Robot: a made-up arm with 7 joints.
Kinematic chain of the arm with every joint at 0, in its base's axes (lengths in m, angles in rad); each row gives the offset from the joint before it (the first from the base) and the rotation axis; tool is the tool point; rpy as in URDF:
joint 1: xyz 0 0 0.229 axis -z
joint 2: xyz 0 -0.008 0.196 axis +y
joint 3: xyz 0 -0.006 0.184 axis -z
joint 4: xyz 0 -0.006 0.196 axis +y
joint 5: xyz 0 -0.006 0.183 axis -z
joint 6: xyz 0 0 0.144 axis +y
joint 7: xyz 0 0 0.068 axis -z
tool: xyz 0 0 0 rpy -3.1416 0 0
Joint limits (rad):
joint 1: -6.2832..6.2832
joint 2: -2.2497..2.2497
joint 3: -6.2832..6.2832
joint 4: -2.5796..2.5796
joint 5: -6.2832..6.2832
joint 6: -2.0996..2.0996
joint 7: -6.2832..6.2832
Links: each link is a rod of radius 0.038 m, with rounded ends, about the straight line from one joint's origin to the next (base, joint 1, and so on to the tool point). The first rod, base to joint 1, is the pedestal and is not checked.
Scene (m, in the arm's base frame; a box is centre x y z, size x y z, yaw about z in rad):
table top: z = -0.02
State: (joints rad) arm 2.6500 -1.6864 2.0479 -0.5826 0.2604 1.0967 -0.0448
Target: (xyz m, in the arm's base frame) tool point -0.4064 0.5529 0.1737
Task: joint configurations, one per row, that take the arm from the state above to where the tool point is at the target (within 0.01 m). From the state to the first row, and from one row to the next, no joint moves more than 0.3 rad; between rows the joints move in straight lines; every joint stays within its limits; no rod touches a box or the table.
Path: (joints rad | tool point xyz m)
1: 2.3945 -1.7113 2.0270 -0.4548 0.2500 1.1063 -0.0448 | 0.5924 0.4242 0.3446
2: 2.1390 -1.7362 2.0061 -0.3271 0.2395 1.1160 -0.0448 | 0.4335 0.5858 0.3043
3: 1.8835 -1.7611 1.9852 -0.1993 0.2291 1.1256 -0.0448 | 0.2298 0.6867 0.2662
4: 1.6279 -1.7860 1.9643 -0.0715 0.2186 1.1352 -0.0448 | 0.0046 0.7151 0.2313
5: 1.3724 -1.8109 1.9434 0.0562 0.2082 1.1448 -0.0448 | -0.2158 0.6683 0.2003
6: 1.1169 -1.8358 1.9225 0.1840 0.1978 1.1545 -0.0448 | -0.4064 0.5529 0.1737

